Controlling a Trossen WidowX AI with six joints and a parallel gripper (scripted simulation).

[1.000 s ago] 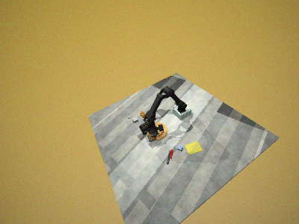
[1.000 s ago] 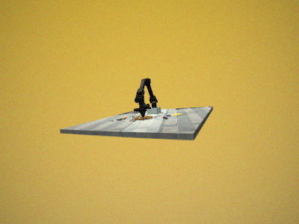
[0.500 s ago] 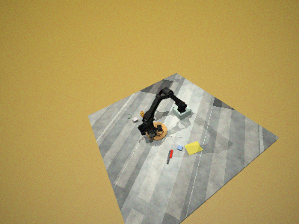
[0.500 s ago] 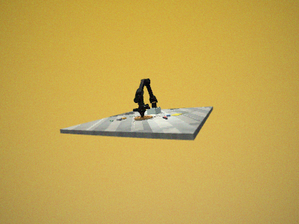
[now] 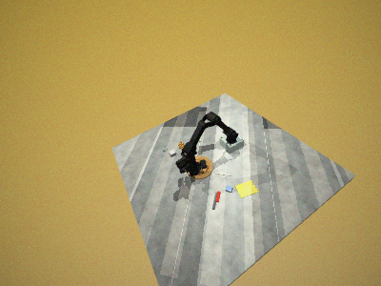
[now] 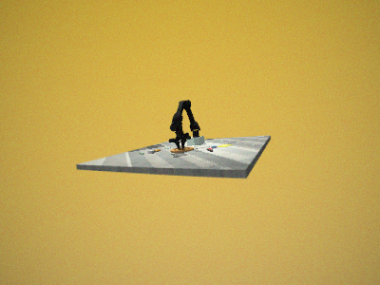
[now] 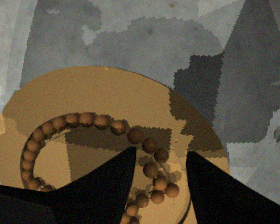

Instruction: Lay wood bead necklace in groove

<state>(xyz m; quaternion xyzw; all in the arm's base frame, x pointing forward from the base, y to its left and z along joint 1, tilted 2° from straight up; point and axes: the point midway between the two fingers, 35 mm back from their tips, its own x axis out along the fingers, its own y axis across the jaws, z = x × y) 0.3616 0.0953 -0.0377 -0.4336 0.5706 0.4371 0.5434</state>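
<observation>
My gripper tip is now 50 mm past the round bead board, 40 mm to the left of it and 10 mm above it. Also, from my gripper tip: thin grey stick 180 mm behind, 90 mm to the left, 20 mm below; then red-handled tool 230 mm to the left, 60 mm behind, 10 mm below; then small blue block 210 mm to the left, 160 mm behind, 10 mm below.
</observation>
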